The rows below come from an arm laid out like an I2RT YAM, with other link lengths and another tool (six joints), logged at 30 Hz.
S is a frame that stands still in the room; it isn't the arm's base.
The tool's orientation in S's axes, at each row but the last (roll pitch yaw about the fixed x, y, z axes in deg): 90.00 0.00 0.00; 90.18 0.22 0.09; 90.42 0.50 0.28; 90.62 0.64 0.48; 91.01 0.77 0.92; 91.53 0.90 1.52; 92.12 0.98 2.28; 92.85 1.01 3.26; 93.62 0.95 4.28; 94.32 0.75 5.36; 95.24 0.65 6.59; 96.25 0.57 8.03
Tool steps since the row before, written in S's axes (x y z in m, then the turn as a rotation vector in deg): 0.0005 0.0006 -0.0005 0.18 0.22 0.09; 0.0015 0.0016 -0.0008 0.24 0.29 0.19; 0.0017 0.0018 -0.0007 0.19 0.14 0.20; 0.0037 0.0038 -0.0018 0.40 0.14 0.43; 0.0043 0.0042 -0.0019 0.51 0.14 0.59; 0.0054 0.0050 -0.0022 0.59 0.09 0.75; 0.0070 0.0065 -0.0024 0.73 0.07 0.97; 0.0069 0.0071 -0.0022 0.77 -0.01 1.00; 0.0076 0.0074 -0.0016 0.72 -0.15 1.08; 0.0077 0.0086 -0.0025 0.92 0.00 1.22; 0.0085 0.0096 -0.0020 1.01 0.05 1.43; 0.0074 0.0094 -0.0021 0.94 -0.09 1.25
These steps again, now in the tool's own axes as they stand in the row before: 0.0005 -0.0005 -0.0006 0.18 0.09 -0.22; 0.0015 -0.0008 -0.0016 0.24 0.19 -0.29; 0.0017 -0.0007 -0.0018 0.19 0.20 -0.14; 0.0038 -0.0018 -0.0037 0.40 0.43 -0.14; 0.0044 -0.0019 -0.0041 0.50 0.59 -0.14; 0.0056 -0.0022 -0.0048 0.58 0.76 -0.09; 0.0073 -0.0025 -0.0061 0.72 0.98 -0.08; 0.0073 -0.0024 -0.0066 0.75 1.01 0.00; 0.0082 -0.0019 -0.0067 0.69 1.10 0.13; 0.0085 -0.0030 -0.0076 0.90 1.23 -0.01; 0.0096 -0.0027 -0.0084 0.99 1.44 -0.07; 0.0087 -0.0029 -0.0080 0.91 1.28 0.08
